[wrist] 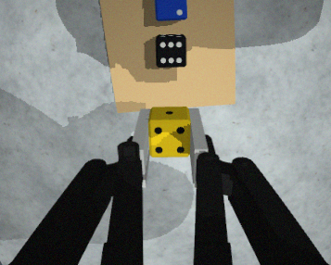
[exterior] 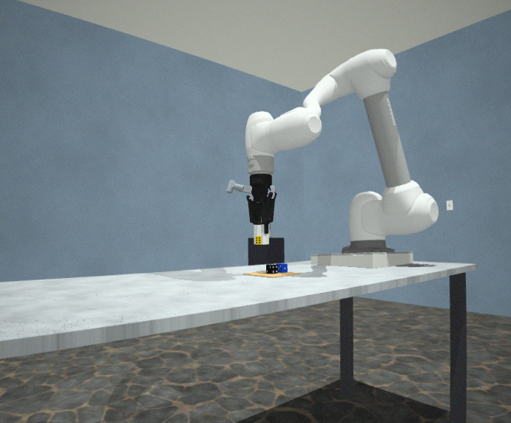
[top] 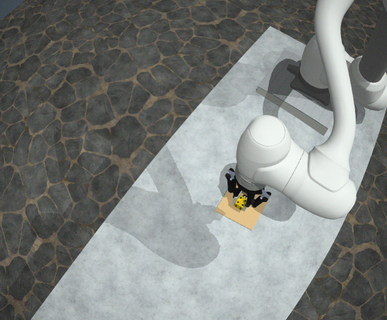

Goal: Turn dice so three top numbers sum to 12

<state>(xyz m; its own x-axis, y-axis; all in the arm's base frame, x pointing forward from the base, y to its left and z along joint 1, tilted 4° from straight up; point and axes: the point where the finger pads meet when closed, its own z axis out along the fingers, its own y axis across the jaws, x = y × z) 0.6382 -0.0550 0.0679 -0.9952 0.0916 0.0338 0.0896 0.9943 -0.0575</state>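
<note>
The black die lies 4 cm behind my hand, 1 cm to the left of it and 12 cm below it. The rest, counted from my hand: blue die (9 cm behind, 1 cm to the left, 12 cm below); then tan mat (4 cm behind, 1 cm to the left, 14 cm below); then yellow die (2 cm below).
</note>
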